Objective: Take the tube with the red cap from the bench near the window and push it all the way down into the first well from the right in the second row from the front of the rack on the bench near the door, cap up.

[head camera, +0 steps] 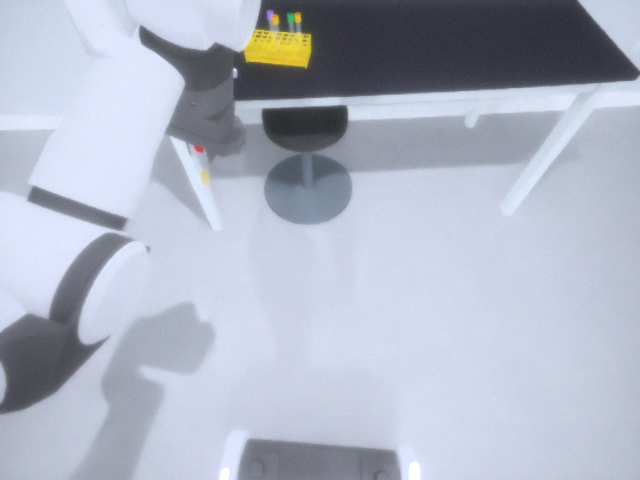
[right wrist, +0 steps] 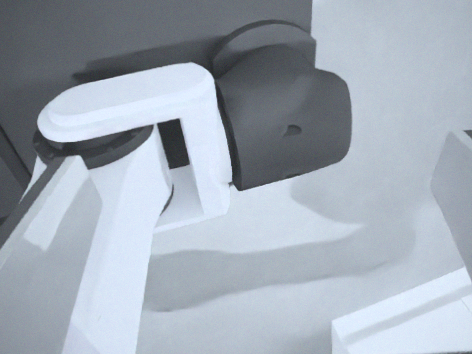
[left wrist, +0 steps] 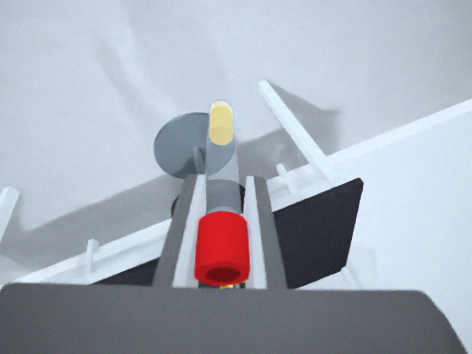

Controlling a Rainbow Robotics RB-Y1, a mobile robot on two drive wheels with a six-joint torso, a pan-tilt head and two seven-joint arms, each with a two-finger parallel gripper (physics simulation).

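Frame: origin at the robot's base, x ahead, y right, z down, level; centimetres.
Seen in the pictures: left gripper, fingertip midpoint: (head camera: 203, 154) (left wrist: 225, 190); right gripper, fingertip midpoint: (right wrist: 261, 168); robot's base, origin of the base link: (head camera: 319, 473).
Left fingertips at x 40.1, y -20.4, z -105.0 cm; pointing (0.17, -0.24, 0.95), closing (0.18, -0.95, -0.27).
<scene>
Pixels of each thing's top centre, then the offset from my left fingertips to it. Level surfaces: height alone.
- tube with the red cap, middle of its top: (left wrist: 260, 272) (head camera: 191, 134) dy -0.2, dx -0.6, dz -4.4 cm
- yellow rack, middle of its top: (head camera: 277, 39) dy -0.9, dx +74.1, dz +23.1 cm
- black bench, its level: dz +28.8 cm
The tube with the red cap (head camera: 199, 149) (left wrist: 222, 245) is in my left gripper (head camera: 202, 153) (left wrist: 225, 190), which is shut on it just below the cap. In the left wrist view its pale yellow rounded end points away from the camera. In the head view the tube appears over the floor and a bench leg, short of the bench's front edge. The yellow rack (head camera: 279, 55) stands on the black bench (head camera: 439, 46) (left wrist: 320, 230), with purple, green and orange capped tubes at its back. Its individual wells are too small to tell. My right gripper (right wrist: 261, 168) is open and empty.
A round stool (head camera: 307, 206) (left wrist: 175, 145) stands under the bench's front edge, near the rack. Bench legs (head camera: 547, 155) (left wrist: 295, 125) reach down to the floor. The robot's base (head camera: 320, 459) shows at the bottom of the head view. White and dark arm parts (right wrist: 290, 115) show between the right fingers.
</scene>
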